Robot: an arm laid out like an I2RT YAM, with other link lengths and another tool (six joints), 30 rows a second.
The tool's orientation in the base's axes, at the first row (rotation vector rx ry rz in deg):
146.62 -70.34 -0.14
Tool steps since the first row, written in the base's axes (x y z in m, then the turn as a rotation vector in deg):
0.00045 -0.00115 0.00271 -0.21 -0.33 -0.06
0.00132 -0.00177 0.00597 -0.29 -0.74 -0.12
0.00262 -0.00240 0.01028 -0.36 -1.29 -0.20
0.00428 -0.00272 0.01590 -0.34 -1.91 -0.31
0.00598 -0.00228 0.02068 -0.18 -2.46 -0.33
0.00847 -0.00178 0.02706 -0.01 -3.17 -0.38
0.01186 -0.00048 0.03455 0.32 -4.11 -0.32
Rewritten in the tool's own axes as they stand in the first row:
0.00151 0.00107 -0.00234 0.11 0.34 0.17
0.00295 0.00165 -0.00539 0.36 0.62 0.35
0.00480 0.00219 -0.00951 0.73 0.98 0.58
0.00682 0.00263 -0.01500 1.20 1.30 0.85
0.00817 0.00237 -0.01991 1.72 1.50 1.00
0.01019 0.00190 -0.02645 2.36 1.77 1.22
0.01230 0.00058 -0.03439 3.30 2.09 1.37

